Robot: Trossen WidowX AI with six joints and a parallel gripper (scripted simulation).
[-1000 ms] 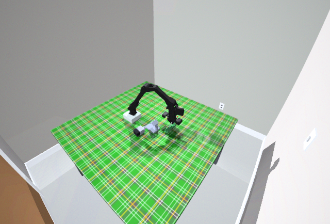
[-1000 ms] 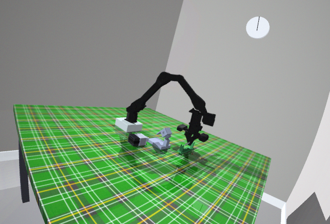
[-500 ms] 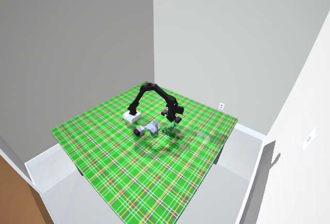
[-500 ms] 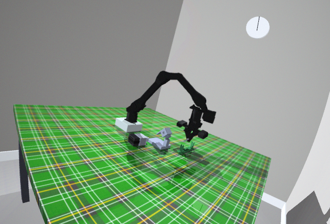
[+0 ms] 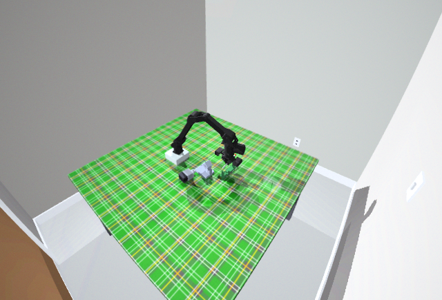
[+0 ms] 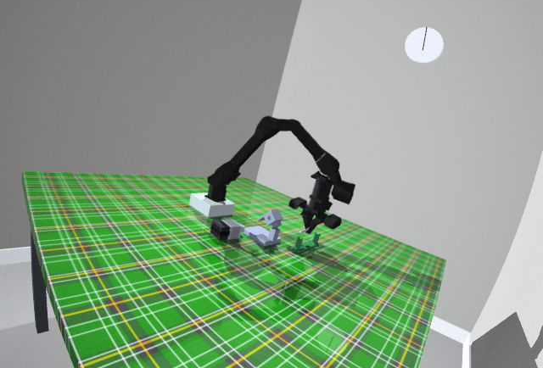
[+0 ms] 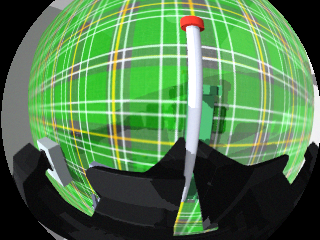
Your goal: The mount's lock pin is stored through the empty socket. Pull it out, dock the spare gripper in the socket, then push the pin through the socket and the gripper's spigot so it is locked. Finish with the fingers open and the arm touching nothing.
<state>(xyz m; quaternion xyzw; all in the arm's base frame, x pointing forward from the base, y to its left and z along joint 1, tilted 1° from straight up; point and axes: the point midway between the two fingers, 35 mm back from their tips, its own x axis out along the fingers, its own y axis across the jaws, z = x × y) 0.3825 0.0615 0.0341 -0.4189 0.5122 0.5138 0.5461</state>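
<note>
Right now the green u-shaped cradle is 20 mm to the right of my gripper tip, 20 mm below it and 10 mm ahead of it. The rest, counted from my gripper tip: light grey mount: 110 mm to the right, 100 mm behind, 10 mm above; then spare gripper: 200 mm to the right, 190 mm behind, 20 mm below.
</note>
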